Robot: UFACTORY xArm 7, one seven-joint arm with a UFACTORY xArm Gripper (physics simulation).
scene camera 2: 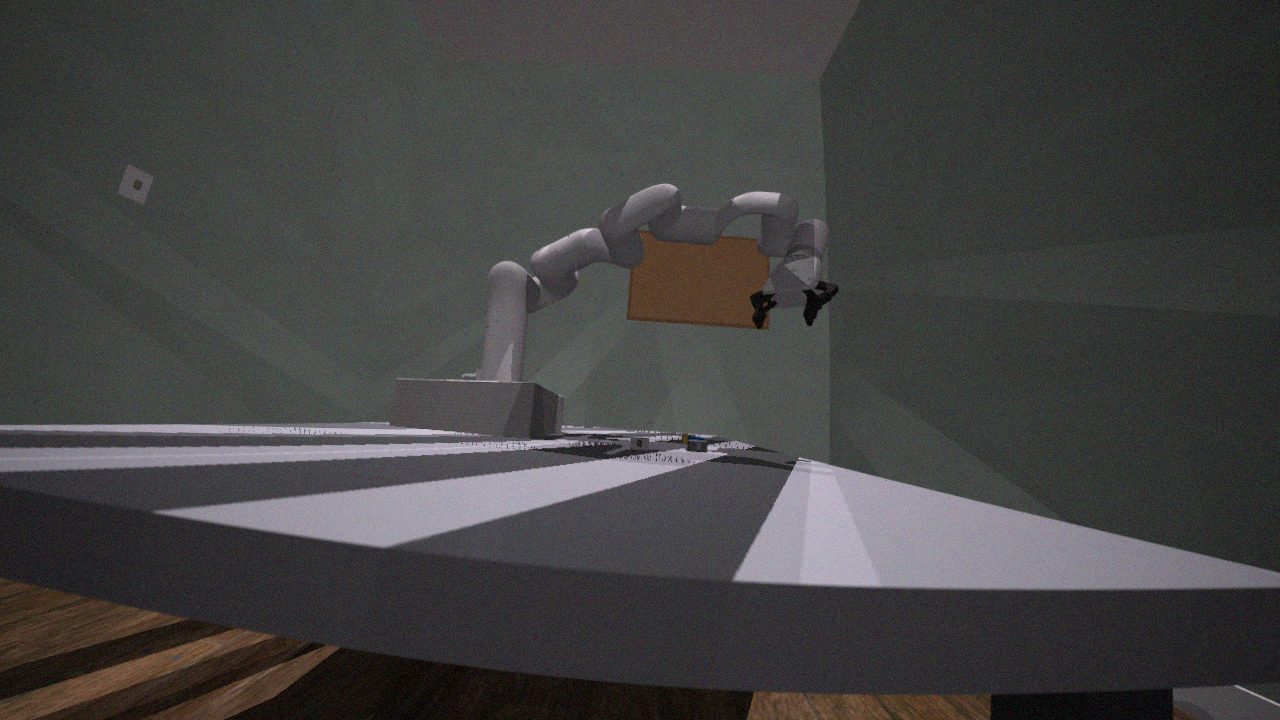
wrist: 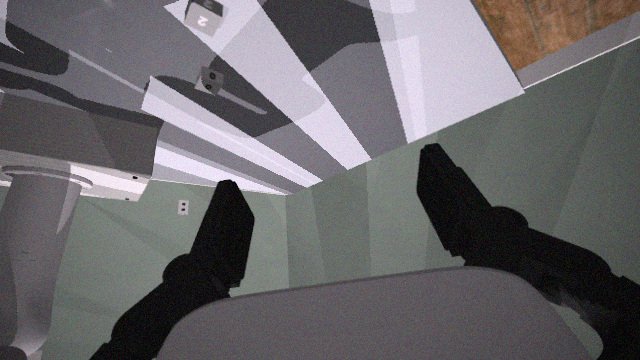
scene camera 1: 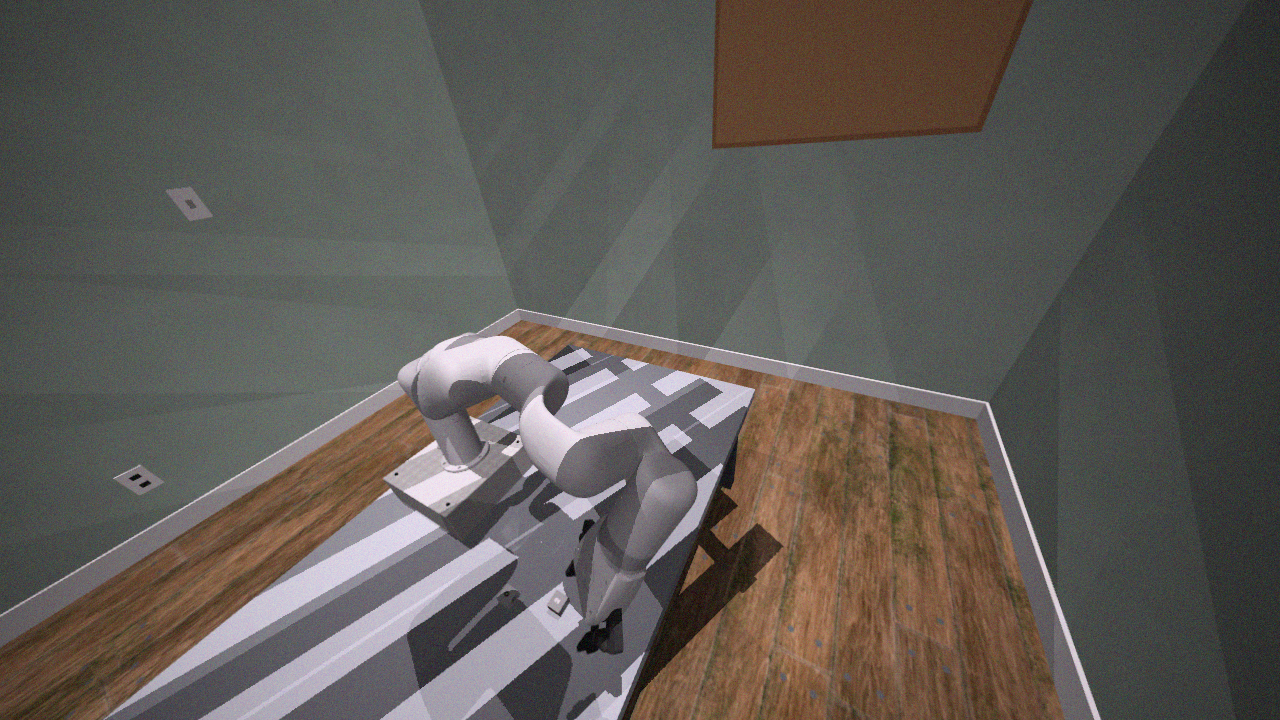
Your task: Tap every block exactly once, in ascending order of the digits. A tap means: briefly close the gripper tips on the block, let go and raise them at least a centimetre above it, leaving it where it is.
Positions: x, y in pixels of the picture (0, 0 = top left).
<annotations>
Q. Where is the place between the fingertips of my gripper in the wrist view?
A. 329, 184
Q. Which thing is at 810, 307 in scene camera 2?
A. My gripper.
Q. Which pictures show my gripper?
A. Scene camera 2, the wrist view and scene camera 1: all of them.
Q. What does my gripper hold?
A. Nothing.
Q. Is my gripper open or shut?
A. Open.
</annotations>
